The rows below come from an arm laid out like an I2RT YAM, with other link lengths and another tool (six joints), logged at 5 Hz.
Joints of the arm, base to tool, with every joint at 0 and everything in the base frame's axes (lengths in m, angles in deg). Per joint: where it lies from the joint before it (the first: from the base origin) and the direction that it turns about. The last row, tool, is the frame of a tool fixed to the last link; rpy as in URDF.
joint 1: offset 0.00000 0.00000 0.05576 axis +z
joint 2: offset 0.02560 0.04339 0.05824 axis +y
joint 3: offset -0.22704 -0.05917 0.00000 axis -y
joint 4: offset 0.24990 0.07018 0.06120 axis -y
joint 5: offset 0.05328 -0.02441 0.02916 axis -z
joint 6: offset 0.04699 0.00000 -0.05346 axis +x
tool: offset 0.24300 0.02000 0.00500 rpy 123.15 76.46 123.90
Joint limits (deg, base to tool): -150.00..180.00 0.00..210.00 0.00..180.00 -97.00..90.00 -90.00..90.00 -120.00..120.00
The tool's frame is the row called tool.
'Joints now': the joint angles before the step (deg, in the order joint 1, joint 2, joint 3, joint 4, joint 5, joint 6). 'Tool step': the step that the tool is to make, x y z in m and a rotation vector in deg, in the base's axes. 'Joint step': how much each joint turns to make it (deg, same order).
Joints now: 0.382 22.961 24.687 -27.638 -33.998 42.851
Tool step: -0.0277 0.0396 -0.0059 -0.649 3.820 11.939
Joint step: 0.014 11.185 5.650 -3.658 -9.978 -8.470
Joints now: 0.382 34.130 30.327 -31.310 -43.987 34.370
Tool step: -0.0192 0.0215 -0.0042 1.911 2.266 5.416
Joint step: 1.418 3.149 0.006 0.058 -4.374 -1.184
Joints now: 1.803 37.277 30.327 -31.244 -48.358 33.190
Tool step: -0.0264 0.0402 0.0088 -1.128 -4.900 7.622
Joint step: 10.792 0.414 -0.008 5.598 3.579 0.630
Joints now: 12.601 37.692 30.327 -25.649 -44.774 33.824
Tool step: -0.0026 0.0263 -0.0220 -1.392 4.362 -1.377
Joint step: 12.302 5.183 -0.018 6.598 11.538 9.483
